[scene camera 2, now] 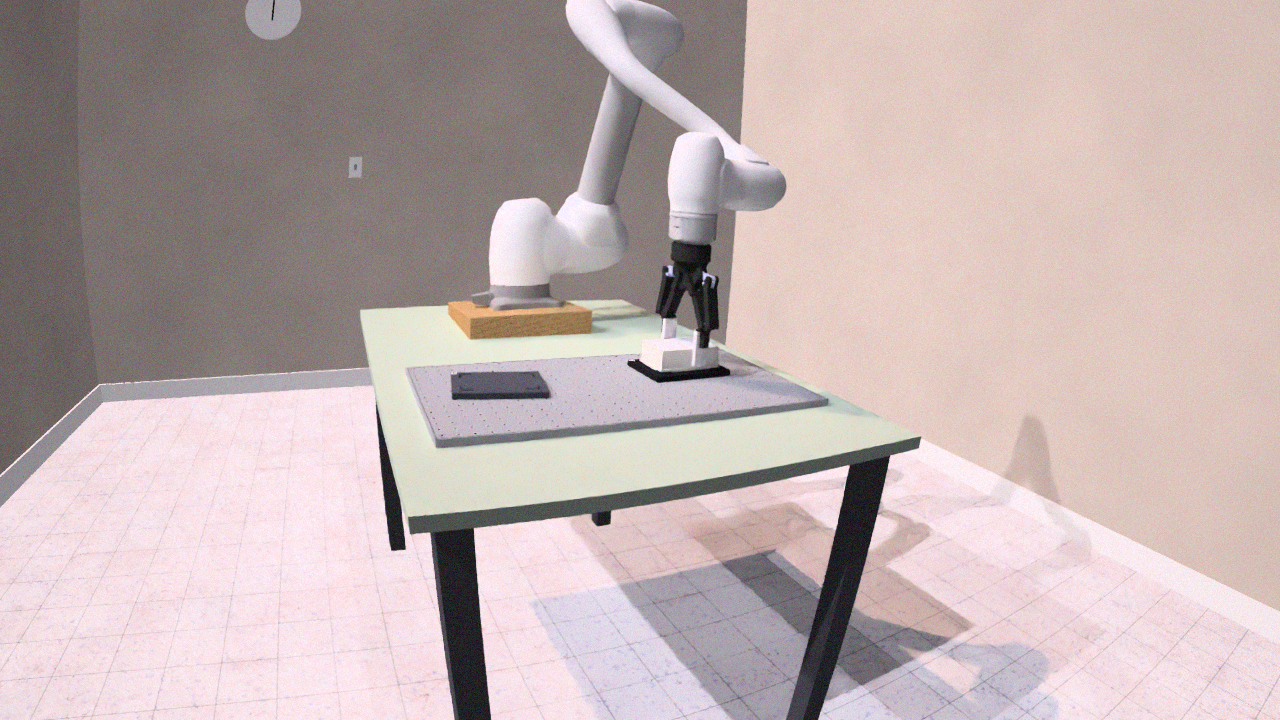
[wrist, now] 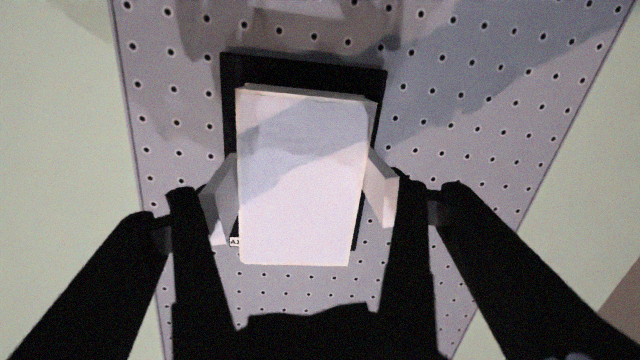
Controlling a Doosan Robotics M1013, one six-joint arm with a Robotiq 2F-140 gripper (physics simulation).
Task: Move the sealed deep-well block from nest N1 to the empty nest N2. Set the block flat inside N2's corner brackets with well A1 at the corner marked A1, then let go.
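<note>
The sealed deep-well block is white, with a plain top. It sits flat in or very low over a black nest at the right of the board. I cannot tell whether this nest is N1 or N2. My gripper points down and is shut on the block, with pale pads at its two long sides. An A1 label shows at the nest's near left corner. Well A1 and the block's underside are hidden. Another nest, dark grey and empty, lies at the left.
Both nests are on a grey perforated board on the pale green table. The arm's base stands on a wooden block at the back of the table. A wall is to the right.
</note>
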